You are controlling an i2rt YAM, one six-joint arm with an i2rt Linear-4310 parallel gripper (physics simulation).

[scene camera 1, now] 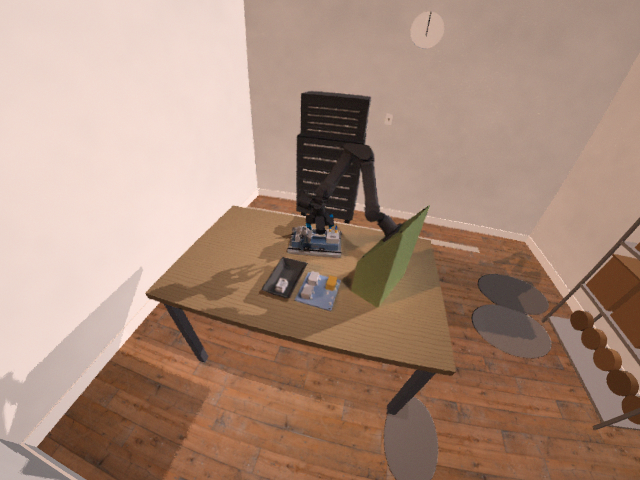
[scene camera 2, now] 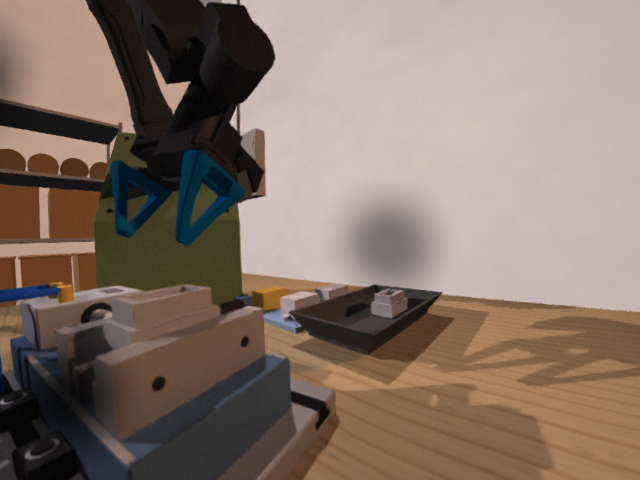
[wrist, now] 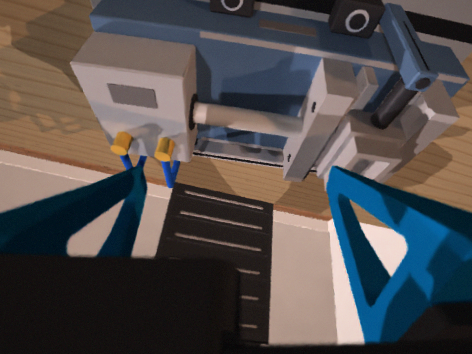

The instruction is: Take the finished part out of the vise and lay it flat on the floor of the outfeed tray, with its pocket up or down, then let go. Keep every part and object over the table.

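Frame: origin at the arm's base, x ahead, y left, z up, level; centimetres.
Where they show: gripper, fingertip midpoint: (scene camera 2: pixel 149 239) (wrist: pixel 236 176); arm's base, origin of the base link: (scene camera 1: pixel 393 232).
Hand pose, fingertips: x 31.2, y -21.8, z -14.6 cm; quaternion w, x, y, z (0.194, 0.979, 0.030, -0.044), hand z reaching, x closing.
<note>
Things, the pixels of their top centre, and the offset from my fingertips. "spot": a spot on its surface instead.
- finished part, middle of its top: (scene camera 2: pixel 163 292) (wrist: pixel 359 177) (scene camera 1: pixel 303 228) dx +8.8, dy -4.2, dz -3.7 cm
- vise, middle of its top: (wrist: pixel 266 148) (scene camera 2: pixel 117 304) (scene camera 1: pixel 316 231) dx +1.9, dy -4.1, dz -5.3 cm
- vise's actuator box, surface spot: (wrist: pixel 140 75) spot: dx -6.4, dy +1.2, dz -5.6 cm
- pale part, middle of its top: (scene camera 2: pixel 389 292) (scene camera 1: pixel 281 282) dx +17.4, dy +30.2, dz -10.5 cm
- blue lever, surface spot: (wrist: pixel 410 55) spot: dx +8.8, dy +3.4, dz -7.0 cm
- blue plate, middle of its top: (scene camera 2: pixel 302 305) (scene camera 1: pixel 318 289) dx -0.2, dy +30.2, dz -14.4 cm
- yellow block, middle of its top: (scene camera 2: pixel 269 289) (scene camera 1: pixel 331 280) dx -6.1, dy +27.3, dz -10.8 cm
The finished part (scene camera 2: pixel 165 305) (wrist: pixel 377 140), a pale stepped block with a pocket, sits pocket up between the jaws of the vise (scene camera 1: pixel 315 251) (scene camera 2: pixel 180 372) (wrist: pixel 150 21). My gripper (scene camera 1: pixel 320 224) (scene camera 2: pixel 155 238) (wrist: pixel 236 176) is open and empty, its blue fingers wide apart above the vise. In the wrist view the part lies just beyond the right fingertip, and the vise's actuator box (wrist: pixel 140 75) beyond the left one. The black outfeed tray (scene camera 1: pixel 269 281) (scene camera 2: pixel 336 330) stands on the table, with another pale part (scene camera 1: pixel 281 284) (scene camera 2: pixel 389 303) inside it.
A blue lever (wrist: pixel 410 55) with a black rod overlaps the part in the wrist view. A blue plate (scene camera 1: pixel 320 300) beside the tray bears pale blocks and a yellow block (scene camera 1: pixel 331 282) (scene camera 2: pixel 269 298). A tall green panel (scene camera 1: pixel 385 268) (scene camera 2: pixel 165 263) stands near the arm's base. Blue hoses (wrist: pixel 171 174) rise from the actuator box.
</note>
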